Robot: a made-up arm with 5 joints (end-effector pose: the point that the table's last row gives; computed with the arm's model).
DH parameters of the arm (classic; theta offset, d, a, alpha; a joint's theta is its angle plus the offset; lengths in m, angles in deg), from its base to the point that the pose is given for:
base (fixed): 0 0.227 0.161 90
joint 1: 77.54 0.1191 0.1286 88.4
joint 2: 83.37 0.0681 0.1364 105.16
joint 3: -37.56 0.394 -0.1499 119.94
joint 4: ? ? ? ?
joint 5: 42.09 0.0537 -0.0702 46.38
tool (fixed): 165.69 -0.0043 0 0
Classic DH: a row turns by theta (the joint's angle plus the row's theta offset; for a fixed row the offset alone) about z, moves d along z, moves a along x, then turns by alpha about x.
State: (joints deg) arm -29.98 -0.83 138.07 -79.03 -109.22
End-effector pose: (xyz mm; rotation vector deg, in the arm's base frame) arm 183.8 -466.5 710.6 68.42 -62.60 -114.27
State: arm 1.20 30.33 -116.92 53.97 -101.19
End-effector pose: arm 332.3 -287.7 449.9 -81.92 -30.93 56.55
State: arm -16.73 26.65 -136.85 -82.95 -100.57
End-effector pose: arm 474.5 -684.7 393.6 107.25 15.01 -72.22
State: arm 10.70 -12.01 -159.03 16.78 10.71
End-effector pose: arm 132.1 -339.6 581.4 -35.85 86.75 132.72
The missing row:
joint 4: 60.43 0.163 -0.1594 101.07
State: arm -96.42 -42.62 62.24 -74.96 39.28
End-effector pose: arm 441.5 191.3 360.6 115.11 124.18 -52.64
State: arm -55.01 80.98 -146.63 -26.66 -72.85
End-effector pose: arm -42.1 -396.9 58.6 -42.44 19.76 120.99
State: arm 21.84 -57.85 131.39 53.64 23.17
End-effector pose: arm 86.9 -4.4 556.4 -54.34 37.64 63.39
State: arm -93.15 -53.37 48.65 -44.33 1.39
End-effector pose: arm 255.9 167.6 300.6 48.86 156.32 -1.03
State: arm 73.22 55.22 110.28 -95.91 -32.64
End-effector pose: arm -200.3 -448.0 -65.8 -68.06 52.37 138.31
